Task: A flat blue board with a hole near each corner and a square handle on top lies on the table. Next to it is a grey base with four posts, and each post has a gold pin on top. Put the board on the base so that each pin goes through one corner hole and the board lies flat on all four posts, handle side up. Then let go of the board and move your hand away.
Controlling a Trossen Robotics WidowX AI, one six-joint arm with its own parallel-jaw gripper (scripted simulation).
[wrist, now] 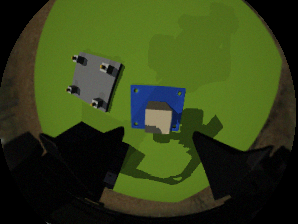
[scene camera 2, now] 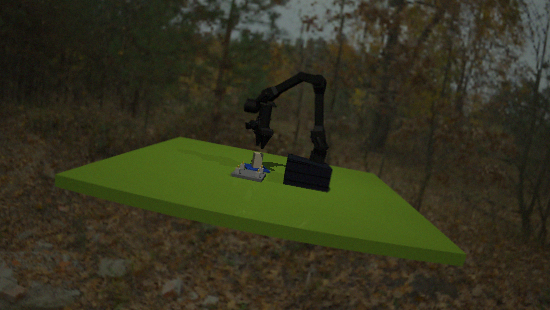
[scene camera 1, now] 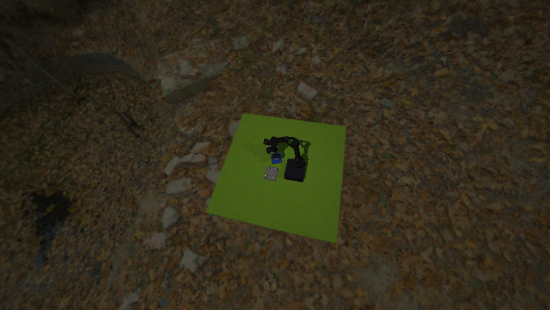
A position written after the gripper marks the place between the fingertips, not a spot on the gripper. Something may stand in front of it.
The gripper [wrist: 159, 133] is open, with nothing in its grasp. Also in view: a grey base [wrist: 90, 81].
